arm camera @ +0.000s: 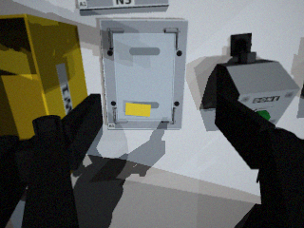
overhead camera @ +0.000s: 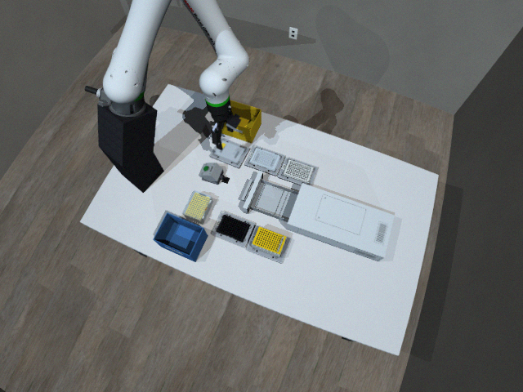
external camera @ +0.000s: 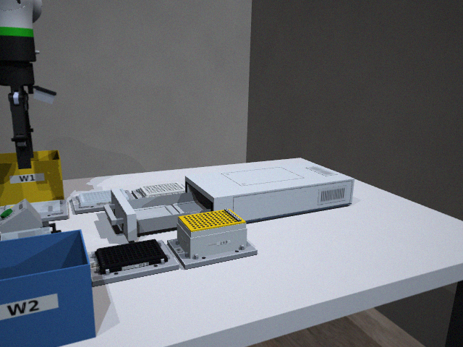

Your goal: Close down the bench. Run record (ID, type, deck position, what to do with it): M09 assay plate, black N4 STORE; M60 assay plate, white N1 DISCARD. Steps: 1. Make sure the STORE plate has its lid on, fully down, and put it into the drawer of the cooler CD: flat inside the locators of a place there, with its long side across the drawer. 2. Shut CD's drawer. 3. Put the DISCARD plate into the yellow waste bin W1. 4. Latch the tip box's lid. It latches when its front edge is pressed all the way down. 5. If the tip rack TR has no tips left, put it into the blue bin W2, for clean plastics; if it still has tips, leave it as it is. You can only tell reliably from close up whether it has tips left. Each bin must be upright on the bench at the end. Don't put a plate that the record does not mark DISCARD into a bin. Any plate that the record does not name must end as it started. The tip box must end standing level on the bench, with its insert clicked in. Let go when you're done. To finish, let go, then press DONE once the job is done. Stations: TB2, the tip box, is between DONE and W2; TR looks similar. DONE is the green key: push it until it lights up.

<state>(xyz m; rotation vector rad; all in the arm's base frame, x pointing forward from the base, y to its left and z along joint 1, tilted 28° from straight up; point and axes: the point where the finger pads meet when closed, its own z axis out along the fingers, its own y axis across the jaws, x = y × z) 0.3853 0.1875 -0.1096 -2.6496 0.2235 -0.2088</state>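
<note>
My gripper is now 20 mm to the right of the deck nest and 160 mm above it. Round my hand: yellow insert (30 mm behind, 310 mm to the right, 110 mm below); then yellow bin W1 (10 mm ahead, 170 mm to the left, 130 mm below); then green done key (60 mm behind, 130 mm to the right, 100 mm below).
</note>
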